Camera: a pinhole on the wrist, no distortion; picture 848 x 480 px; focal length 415.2 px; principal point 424.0 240.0 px. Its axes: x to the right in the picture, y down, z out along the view. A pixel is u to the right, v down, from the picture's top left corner.
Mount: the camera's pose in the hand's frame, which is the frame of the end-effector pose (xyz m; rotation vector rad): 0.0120 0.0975 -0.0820 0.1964 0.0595 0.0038
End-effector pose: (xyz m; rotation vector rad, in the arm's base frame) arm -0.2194 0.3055 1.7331 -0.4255 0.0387 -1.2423
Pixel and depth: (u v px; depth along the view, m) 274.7 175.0 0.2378
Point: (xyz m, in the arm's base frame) -0.1884 0.4071 1.8535
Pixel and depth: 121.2 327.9 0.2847
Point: -0.1320 0.5596 1.8676
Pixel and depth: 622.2 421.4 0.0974
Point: -0.0836 0.2825 1.7231
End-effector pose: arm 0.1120 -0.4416 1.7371 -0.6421 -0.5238 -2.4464
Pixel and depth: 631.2 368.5 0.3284
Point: 0.1307 -0.5039 2.0754
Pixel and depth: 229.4 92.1 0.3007
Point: 0.2187 -0.2469 1.8236
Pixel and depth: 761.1 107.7 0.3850
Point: -0.1161 -0.3872 2.1086
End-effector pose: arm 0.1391 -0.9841 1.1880 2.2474 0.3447 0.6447
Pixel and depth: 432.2 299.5 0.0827
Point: 0.1595 -1.0397 1.2621
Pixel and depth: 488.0 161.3 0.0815
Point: 0.1634 -1.0129 1.2505
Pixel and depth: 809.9 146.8 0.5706
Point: 0.8436 -0.8988 1.0399
